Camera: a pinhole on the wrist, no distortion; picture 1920 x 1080 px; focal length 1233.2 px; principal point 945.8 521.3 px. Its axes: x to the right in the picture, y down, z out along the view. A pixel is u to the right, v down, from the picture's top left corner.
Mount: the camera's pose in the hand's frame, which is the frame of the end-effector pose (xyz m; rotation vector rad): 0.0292 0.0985 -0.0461 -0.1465 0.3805 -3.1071
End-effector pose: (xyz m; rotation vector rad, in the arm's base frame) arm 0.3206 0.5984 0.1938 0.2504 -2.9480 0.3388
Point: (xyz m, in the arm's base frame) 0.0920 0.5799 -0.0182
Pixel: 409.2 352.6
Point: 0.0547 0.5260 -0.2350
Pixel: 673.5 292.5
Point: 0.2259 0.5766 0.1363
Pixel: 576.5 1023.5
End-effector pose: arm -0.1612 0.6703 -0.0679 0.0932 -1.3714 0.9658
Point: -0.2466 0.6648 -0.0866
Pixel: 1487.7 656.9
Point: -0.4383 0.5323 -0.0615
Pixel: 1313.5 271.1
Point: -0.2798 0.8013 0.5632
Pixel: outside the picture
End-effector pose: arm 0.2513 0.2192 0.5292 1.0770 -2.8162 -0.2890
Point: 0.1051 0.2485 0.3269
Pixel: 827.3 339.4
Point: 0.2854 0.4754 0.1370
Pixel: 1765.0 255.6
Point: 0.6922 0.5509 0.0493
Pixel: outside the picture
